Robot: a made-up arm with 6 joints.
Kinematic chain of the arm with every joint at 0, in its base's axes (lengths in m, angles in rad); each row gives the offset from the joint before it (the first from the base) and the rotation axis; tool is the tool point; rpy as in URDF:
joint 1: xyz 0 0 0.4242 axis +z
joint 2: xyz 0 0 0 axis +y
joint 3: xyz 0.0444 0 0.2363 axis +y
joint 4: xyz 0.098 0 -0.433 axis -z
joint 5: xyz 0 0 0 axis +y
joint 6: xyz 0.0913 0 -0.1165 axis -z
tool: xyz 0 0 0 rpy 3.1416 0 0
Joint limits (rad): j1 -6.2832..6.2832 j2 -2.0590..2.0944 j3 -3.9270..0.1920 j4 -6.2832..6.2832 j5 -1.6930..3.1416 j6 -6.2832..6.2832
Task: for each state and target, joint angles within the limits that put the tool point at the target. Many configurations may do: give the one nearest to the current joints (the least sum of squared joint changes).
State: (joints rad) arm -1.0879 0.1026 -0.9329 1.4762 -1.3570 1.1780
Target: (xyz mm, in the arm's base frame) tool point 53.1 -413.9 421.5
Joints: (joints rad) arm -1.1178 0.1781 -0.8359 1.5096 -1.3504 1.1780
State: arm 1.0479 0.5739 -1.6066 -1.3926 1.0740 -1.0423
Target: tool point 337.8 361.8 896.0
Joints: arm 1.0083 -0.2446 -1.6219 -1.3375 1.3652 -1.0423
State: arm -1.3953 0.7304 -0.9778 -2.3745 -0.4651 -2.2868
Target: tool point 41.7 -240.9 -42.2
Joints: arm -1.6839 1.1000 -1.0808 -2.4557 -0.1564 -2.2868
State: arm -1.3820 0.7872 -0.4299 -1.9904 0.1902 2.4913
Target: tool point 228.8 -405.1 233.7
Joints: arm -1.2282 0.1787 -0.7904 -1.9459 0.0500 2.4913
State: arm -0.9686 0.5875 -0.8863 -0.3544 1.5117 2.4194
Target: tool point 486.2 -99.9 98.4
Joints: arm -0.1640 0.7378 -1.2678 -0.2548 1.2043 2.4194
